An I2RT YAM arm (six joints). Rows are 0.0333 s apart.
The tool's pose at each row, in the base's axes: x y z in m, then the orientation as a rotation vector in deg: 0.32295 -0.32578 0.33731 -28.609 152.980 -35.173; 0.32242 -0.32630 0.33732 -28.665 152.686 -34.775; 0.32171 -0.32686 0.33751 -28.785 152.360 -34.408; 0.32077 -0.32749 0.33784 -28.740 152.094 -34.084; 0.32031 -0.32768 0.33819 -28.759 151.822 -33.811; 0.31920 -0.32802 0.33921 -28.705 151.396 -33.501; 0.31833 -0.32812 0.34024 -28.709 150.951 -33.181; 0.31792 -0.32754 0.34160 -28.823 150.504 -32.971; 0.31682 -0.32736 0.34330 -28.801 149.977 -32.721; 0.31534 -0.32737 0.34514 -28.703 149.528 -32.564; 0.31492 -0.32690 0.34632 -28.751 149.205 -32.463; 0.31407 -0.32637 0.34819 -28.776 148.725 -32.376; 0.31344 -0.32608 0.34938 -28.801 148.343 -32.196; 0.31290 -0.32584 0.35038 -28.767 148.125 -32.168; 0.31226 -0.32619 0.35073 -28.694 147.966 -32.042; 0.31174 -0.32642 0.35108 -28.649 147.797 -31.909
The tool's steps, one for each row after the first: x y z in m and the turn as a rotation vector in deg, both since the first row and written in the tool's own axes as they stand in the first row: 0.00067 -0.00031 -0.00005 -0.171 -0.396 0.045; 0.00148 -0.00069 -0.00030 -0.324 -0.813 0.042; 0.00247 -0.00113 -0.00075 -0.443 -1.159 0.143; 0.00286 -0.00134 -0.00117 -0.538 -1.496 0.192; 0.00371 -0.00183 -0.00237 -0.600 -1.987 0.307; 0.00424 -0.00217 -0.00356 -0.672 -2.499 0.383; 0.00401 -0.00222 -0.00508 -0.690 -2.979 0.363; 0.00446 -0.00259 -0.00702 -0.690 -3.546 0.451; 0.00529 -0.00309 -0.00918 -0.642 -4.012 0.572; 0.00516 -0.00314 -0.01051 -0.617 -4.343 0.573; 0.00520 -0.00336 -0.01262 -0.534 -4.817 0.597; 0.00532 -0.00352 -0.01398 -0.540 -5.228 0.630; 0.00544 -0.00365 -0.01513 -0.487 -5.440 0.671; 0.00605 -0.00394 -0.01557 -0.510 -5.626 0.753; 0.00651 -0.00417 -0.01600 -0.539 -5.824 0.817
